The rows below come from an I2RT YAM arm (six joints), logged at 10 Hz.
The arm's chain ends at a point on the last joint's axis. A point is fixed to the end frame.
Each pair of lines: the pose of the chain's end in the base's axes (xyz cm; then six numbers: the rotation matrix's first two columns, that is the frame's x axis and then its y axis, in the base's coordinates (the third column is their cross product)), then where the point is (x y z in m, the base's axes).
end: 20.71, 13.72, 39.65, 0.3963, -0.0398, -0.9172, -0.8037, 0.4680, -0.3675
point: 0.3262 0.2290 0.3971
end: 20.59, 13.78, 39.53, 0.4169, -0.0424, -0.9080, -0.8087, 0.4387, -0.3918
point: 0.3223 0.2330 0.3969
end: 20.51, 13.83, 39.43, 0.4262, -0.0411, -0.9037, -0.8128, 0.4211, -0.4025
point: 0.3197 0.2356 0.3963
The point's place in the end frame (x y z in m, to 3 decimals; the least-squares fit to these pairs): 0.043 -0.053 0.134
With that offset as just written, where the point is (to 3 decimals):
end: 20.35, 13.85, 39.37, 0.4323, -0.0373, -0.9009, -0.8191, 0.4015, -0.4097
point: 0.316 0.238 0.396
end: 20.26, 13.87, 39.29, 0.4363, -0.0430, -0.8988, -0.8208, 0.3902, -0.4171
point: 0.314 0.239 0.394
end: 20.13, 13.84, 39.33, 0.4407, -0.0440, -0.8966, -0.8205, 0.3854, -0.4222
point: 0.313 0.240 0.395
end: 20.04, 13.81, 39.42, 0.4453, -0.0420, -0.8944, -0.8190, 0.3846, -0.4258
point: 0.311 0.239 0.397
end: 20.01, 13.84, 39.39, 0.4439, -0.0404, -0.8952, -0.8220, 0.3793, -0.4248
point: 0.311 0.240 0.396
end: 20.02, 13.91, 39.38, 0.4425, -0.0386, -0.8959, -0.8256, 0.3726, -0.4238
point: 0.310 0.242 0.396
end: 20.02, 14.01, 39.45, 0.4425, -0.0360, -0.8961, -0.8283, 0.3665, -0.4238
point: 0.309 0.244 0.396
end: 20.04, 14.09, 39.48, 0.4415, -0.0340, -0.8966, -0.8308, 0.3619, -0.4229
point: 0.309 0.245 0.396
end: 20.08, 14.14, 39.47, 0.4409, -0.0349, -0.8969, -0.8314, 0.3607, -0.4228
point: 0.309 0.246 0.396
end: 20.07, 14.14, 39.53, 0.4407, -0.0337, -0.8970, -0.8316, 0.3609, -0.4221
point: 0.309 0.246 0.397
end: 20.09, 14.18, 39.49, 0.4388, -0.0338, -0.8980, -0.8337, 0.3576, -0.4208
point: 0.309 0.246 0.396
